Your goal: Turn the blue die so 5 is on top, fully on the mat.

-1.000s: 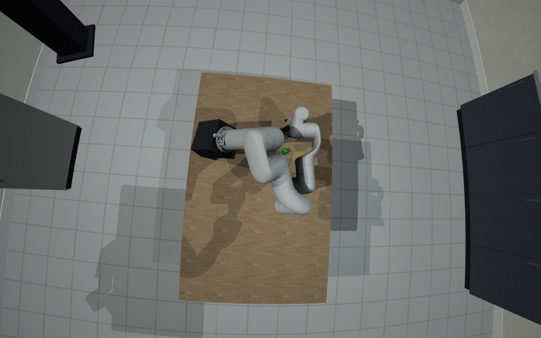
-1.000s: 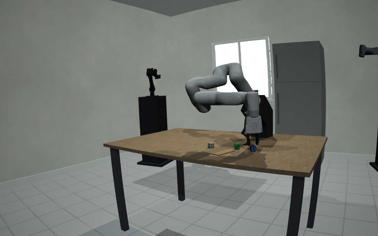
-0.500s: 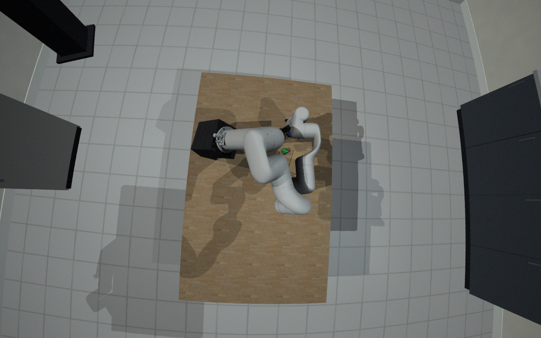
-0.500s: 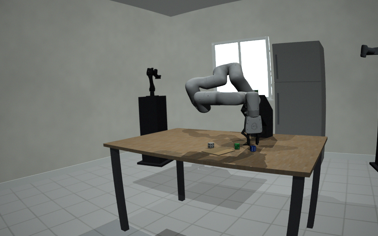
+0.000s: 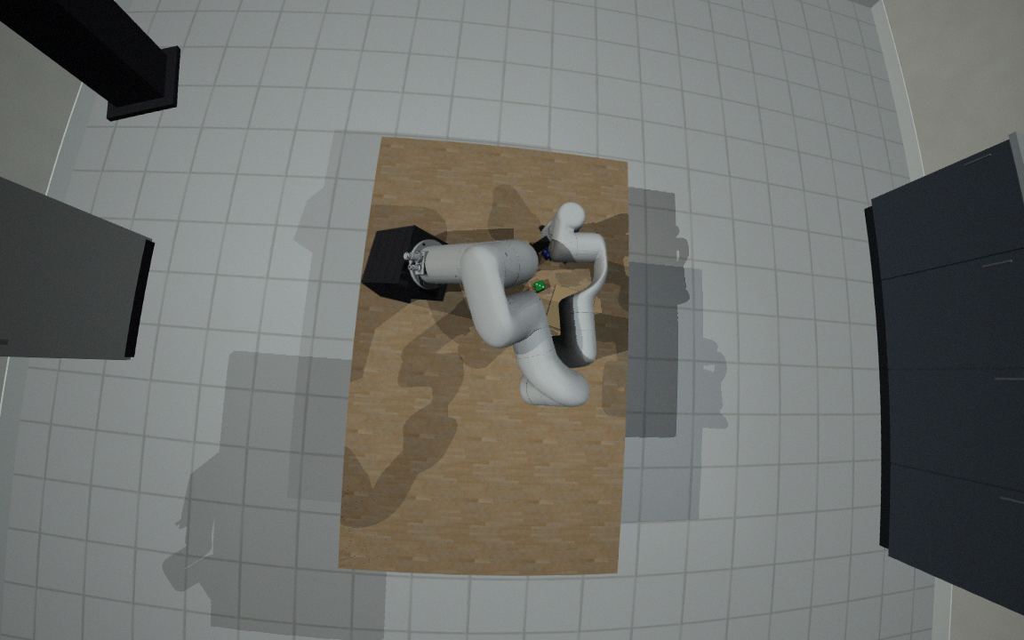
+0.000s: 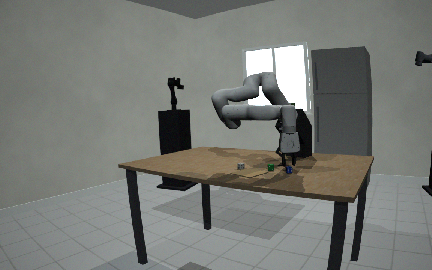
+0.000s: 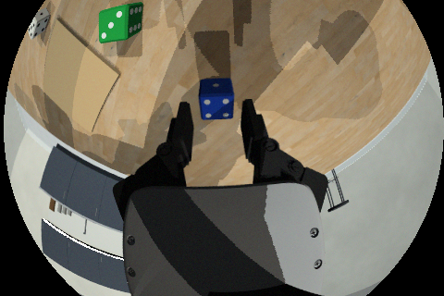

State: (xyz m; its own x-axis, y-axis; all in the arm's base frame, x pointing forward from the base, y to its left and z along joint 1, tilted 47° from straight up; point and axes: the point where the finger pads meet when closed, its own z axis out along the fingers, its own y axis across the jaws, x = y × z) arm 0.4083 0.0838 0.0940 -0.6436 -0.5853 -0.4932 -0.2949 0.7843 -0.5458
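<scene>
My hand is 40 mm above the blue die. The rest, counted from my hand: white die 280 mm to the right, 60 mm behind, 40 mm below; then tan mat 200 mm to the right, 50 mm below, 40 mm ahead; then green die 110 mm to the right, 50 mm behind, 40 mm below.
</scene>
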